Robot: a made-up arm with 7 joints. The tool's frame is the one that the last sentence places.
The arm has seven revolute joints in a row. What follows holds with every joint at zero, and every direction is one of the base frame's. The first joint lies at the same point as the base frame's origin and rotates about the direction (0, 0.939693, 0.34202), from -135 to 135 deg. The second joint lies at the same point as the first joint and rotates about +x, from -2.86 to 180 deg. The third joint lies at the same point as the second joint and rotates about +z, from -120 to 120 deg. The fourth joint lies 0.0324 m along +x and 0.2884 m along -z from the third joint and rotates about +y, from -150 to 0.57 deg. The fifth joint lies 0.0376 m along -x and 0.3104 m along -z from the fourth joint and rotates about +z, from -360 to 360 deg. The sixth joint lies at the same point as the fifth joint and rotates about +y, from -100 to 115 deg. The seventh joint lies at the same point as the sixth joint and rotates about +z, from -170 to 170 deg. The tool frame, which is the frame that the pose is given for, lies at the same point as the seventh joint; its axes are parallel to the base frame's.
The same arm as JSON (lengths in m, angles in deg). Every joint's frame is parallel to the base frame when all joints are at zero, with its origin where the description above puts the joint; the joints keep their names.
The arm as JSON. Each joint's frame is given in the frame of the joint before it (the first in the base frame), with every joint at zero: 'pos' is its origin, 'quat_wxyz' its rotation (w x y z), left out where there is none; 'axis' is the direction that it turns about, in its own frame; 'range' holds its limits. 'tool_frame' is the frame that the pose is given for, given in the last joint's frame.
{"length_unit": "m", "angle_unit": "deg", "joints": [
  {"joint": "joint 1", "pos": [0.0, 0.0, 0.0], "axis": [0.0, 0.9397, 0.342], "range": [-135.0, 135.0]},
  {"joint": "joint 2", "pos": [0.0, 0.0, 0.0], "axis": [1.0, 0.0, 0.0], "range": [-2.86, 180.0]},
  {"joint": "joint 3", "pos": [0.0, 0.0, 0.0], "axis": [0.0, 0.0, 1.0], "range": [-120.0, 120.0]},
  {"joint": "joint 4", "pos": [0.0324, 0.0, -0.2884], "axis": [0.0, 1.0, 0.0], "range": [-150.0, 0.57]},
  {"joint": "joint 5", "pos": [-0.0376, 0.0, -0.3104], "axis": [0.0, 0.0, 1.0], "range": [-360.0, 360.0]},
  {"joint": "joint 6", "pos": [0.0, 0.0, 0.0], "axis": [0.0, 1.0, 0.0], "range": [-100.0, 115.0]},
  {"joint": "joint 7", "pos": [0.0, 0.0, 0.0], "axis": [0.0, 0.0, 1.0], "range": [-170.0, 170.0]}
], "tool_frame": {"pos": [0.0, 0.0, 0.0]}}

